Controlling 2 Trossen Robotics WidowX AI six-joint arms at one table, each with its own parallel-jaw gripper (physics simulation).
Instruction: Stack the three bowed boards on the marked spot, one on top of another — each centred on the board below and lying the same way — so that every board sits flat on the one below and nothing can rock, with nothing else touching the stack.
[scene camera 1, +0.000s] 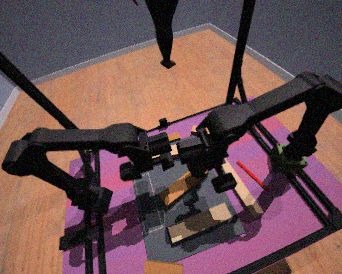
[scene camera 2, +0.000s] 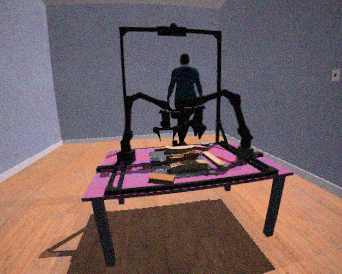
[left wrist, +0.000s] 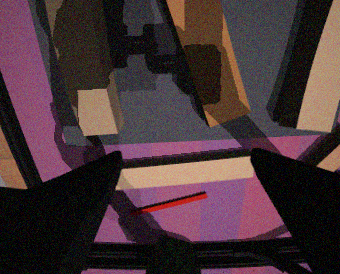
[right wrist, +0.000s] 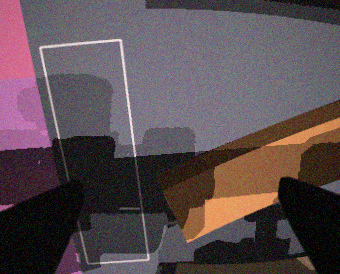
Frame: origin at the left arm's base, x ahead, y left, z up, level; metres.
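Seen in the pictures: left gripper, fingertip midpoint: (scene camera 1: 210, 171) (scene camera 2: 197, 137) (left wrist: 186, 155); right gripper, fingertip midpoint: (scene camera 1: 152, 173) (scene camera 2: 166, 140) (right wrist: 181, 188); left arm's base at its link origin: (scene camera 1: 291, 153) (scene camera 2: 245, 146); right arm's base at its link origin: (scene camera 1: 91, 197) (scene camera 2: 126, 151).
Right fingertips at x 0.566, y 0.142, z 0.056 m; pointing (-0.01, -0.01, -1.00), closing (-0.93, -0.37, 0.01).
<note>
Pixels of each thing's top centre, then the offset from my right fingertips to it. "pt": a spot on its surface instead.
- shaded cream bowed board at its top centre: (left wrist: 76, 50) (scene camera 1: 200, 221) (scene camera 2: 189, 161) dx -0.189, dy +0.142, dz -0.092 m
- orange bowed board at its top centre: (right wrist: 299, 172) (left wrist: 206, 36) (scene camera 1: 184, 182) (scene camera 2: 182, 153) dx -0.116, dy -0.004, dz -0.094 m
- thin white outline at a spot on its surface: (right wrist: 128, 95) pt dx +0.047, dy -0.005, dz -0.143 m
- long cream strip at its top centre: (left wrist: 168, 175) (scene camera 1: 234, 179) (scene camera 2: 213, 158) dx -0.337, dy -0.041, dz -0.127 m
- red stick at its top centre: (left wrist: 167, 205) (scene camera 1: 252, 175) dx -0.420, dy -0.071, dz -0.143 m
- orange block at its top centre: (scene camera 1: 162, 272) (scene camera 2: 161, 175) dx -0.064, dy +0.316, dz -0.117 m
The shaded cream bowed board (scene camera 1: 200, 226) (scene camera 2: 187, 167) (left wrist: 97, 112) lies on the mat's near side. The orange bowed board (scene camera 1: 175, 194) (left wrist: 227, 111) (right wrist: 250, 175) lies slanted mid-mat. Another cream bowed board (scene camera 2: 177, 149) (left wrist: 320, 80) lies behind, largely hidden by the arms in scene camera 1. The marked spot is a thin white outline (right wrist: 128, 95) with no board inside, crossed by shadows. My left gripper (scene camera 2: 199, 135) (left wrist: 186, 155) is open and empty above the boards. My right gripper (scene camera 2: 167, 137) (right wrist: 181, 188) is open and empty above the mat, between spot and orange board.
Both grippers hang close together over the table's middle. A long cream strip (scene camera 1: 242, 190) (left wrist: 187, 173) and a red stick (scene camera 1: 252, 175) (left wrist: 172, 202) lie right of the mat. An orange block (scene camera 1: 164, 267) (scene camera 2: 162, 178) lies at the near edge. A person (scene camera 2: 185, 82) stands behind the table.
</note>
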